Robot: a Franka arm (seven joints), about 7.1 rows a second.
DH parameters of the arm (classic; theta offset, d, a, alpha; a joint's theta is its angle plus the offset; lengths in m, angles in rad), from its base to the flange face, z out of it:
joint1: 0 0.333 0 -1.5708
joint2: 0 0 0 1.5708
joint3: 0 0.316 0.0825 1.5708
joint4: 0 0 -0.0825 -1.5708
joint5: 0 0.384 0 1.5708
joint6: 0 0 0.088 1.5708
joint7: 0 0.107 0 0
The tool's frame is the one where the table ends.
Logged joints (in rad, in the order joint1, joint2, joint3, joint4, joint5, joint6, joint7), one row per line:
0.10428 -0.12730 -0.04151 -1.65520 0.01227 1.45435 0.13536
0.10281 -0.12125 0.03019 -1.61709 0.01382 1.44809 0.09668
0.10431 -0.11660 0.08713 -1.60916 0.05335 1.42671 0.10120
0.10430 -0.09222 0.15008 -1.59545 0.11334 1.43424 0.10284
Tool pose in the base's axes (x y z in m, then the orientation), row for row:
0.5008 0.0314 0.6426 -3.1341 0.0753 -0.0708
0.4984 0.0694 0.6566 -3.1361 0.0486 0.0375
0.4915 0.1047 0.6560 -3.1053 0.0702 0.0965
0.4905 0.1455 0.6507 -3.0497 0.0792 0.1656
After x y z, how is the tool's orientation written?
As angles about the fixed x, y, z axes (roll, pitch, yaw), in radians.
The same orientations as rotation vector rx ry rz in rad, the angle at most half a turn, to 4 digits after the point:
-3.1273 0.1112 0.1174
-3.1355 -0.0586 0.0764
-3.1032 -0.1479 0.1117
-3.0438 -0.2470 0.1322

